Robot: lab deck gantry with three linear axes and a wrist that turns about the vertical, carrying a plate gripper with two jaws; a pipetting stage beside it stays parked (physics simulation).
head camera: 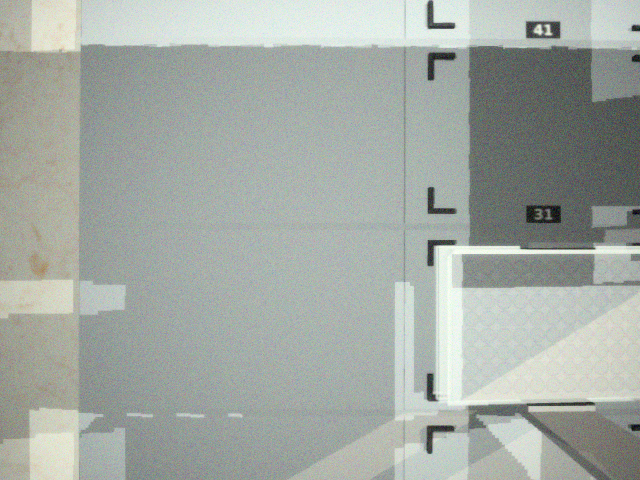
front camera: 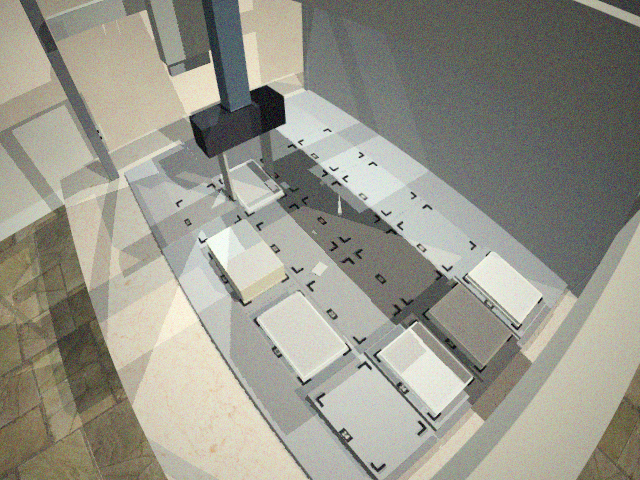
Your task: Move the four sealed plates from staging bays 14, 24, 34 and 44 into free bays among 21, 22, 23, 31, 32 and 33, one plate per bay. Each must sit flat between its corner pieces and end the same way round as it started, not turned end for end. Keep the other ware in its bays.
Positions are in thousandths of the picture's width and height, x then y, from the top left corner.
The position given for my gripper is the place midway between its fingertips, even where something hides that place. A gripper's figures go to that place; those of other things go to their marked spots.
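My gripper (front camera: 391,384) is 75 cm from the lens. I see that the tall cream box (front camera: 393,557) is 58 cm from the lens, and the bay 23 (front camera: 570,645) is 58 cm from the lens as well. The bay 23, then, is nearer to the lens than my gripper.
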